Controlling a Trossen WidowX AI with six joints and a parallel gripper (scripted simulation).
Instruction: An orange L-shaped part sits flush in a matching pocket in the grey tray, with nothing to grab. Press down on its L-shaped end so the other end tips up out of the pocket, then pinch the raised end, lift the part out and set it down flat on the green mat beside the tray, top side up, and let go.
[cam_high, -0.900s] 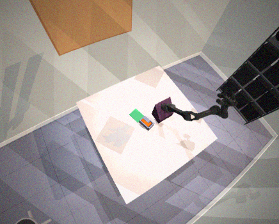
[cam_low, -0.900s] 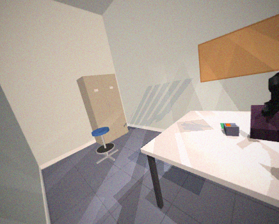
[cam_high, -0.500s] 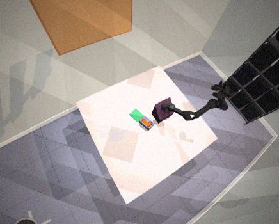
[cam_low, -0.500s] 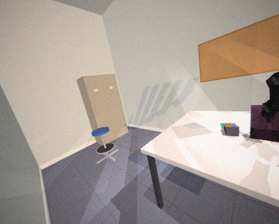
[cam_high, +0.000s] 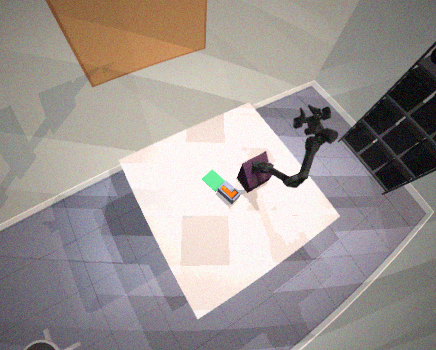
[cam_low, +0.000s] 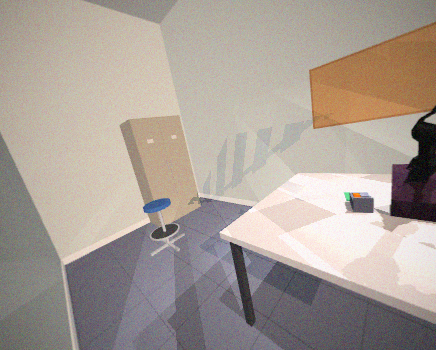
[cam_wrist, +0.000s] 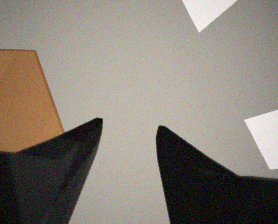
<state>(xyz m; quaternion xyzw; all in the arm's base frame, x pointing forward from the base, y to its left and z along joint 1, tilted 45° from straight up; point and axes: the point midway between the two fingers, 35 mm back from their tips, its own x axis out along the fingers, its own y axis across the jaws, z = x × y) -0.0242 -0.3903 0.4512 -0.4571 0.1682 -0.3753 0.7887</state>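
My gripper tip is 31 cm short of the orange l-shaped part, 5 cm to the right of it and 75 cm above it. Also, from my gripper tip: green mat: 37 cm ahead, 10 cm to the right, 82 cm below.
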